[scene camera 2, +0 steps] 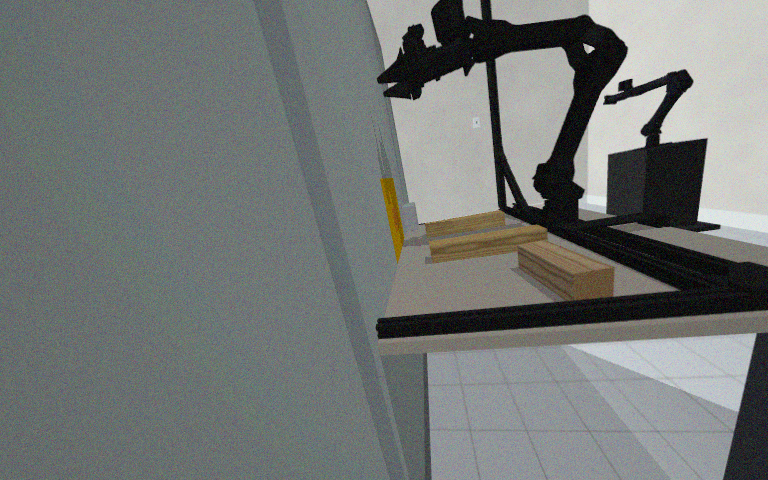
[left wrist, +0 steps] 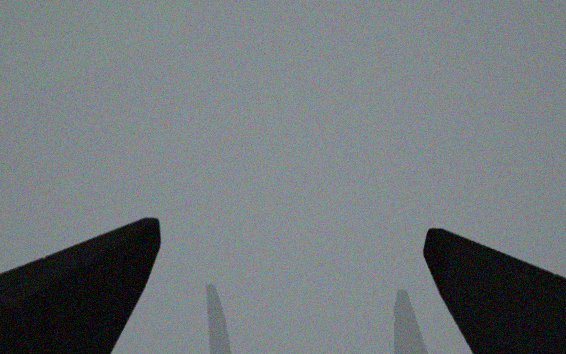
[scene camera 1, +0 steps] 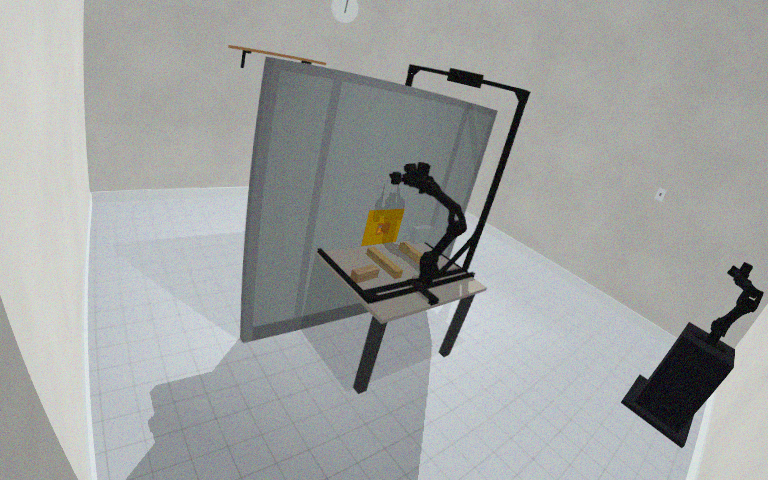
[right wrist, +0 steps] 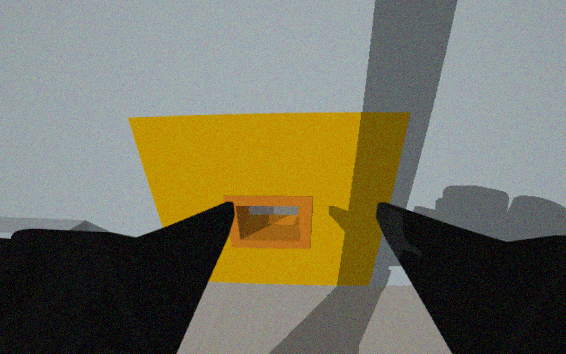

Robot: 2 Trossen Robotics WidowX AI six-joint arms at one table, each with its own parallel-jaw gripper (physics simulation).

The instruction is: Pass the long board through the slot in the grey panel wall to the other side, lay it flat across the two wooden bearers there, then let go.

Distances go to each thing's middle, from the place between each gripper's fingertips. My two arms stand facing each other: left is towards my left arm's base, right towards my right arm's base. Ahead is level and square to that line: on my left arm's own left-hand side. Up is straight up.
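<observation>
You'd find the slot [right wrist: 248, 231] 3 cm behind my right hand, 10 cm to the left of it and 7 cm below it.
My left gripper, meanwhile, is 6 cm to the left of the slot and 3 cm past it, and it's 34 cm above it.
</observation>
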